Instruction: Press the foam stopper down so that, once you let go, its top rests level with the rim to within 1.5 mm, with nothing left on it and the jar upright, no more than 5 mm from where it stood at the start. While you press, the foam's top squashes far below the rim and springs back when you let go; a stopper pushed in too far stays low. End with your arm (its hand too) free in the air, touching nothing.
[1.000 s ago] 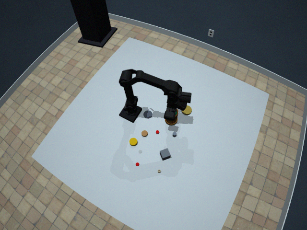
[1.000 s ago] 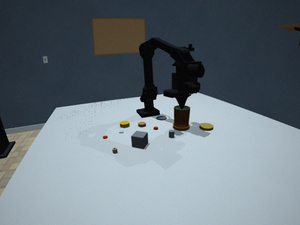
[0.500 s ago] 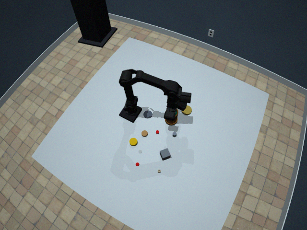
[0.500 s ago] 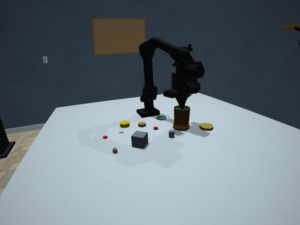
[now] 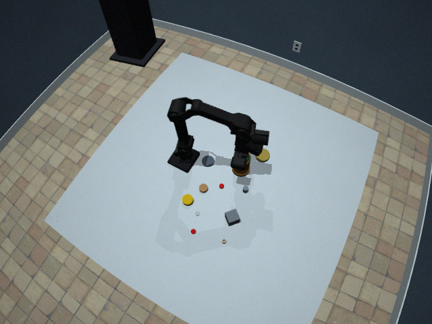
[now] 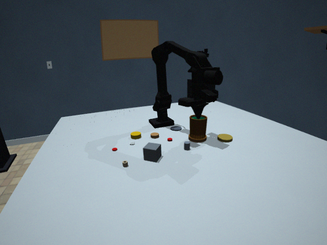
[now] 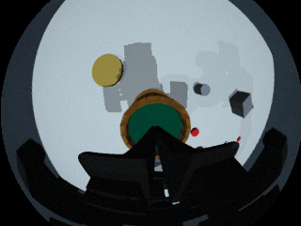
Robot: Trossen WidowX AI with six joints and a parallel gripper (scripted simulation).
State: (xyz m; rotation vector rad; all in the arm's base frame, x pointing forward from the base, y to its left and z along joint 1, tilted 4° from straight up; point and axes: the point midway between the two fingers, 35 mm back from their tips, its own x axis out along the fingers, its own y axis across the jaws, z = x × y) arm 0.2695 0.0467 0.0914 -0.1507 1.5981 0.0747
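My hand is 5 cm above the green foam stopper. The rest, counted from my hand: small grey cylinder (12 cm below, 10 cm to the right, 6 cm ahead); red button (13 cm below, 12 cm to the right, 5 cm behind); olive disc (12 cm below, 10 cm to the left, 7 cm ahead).
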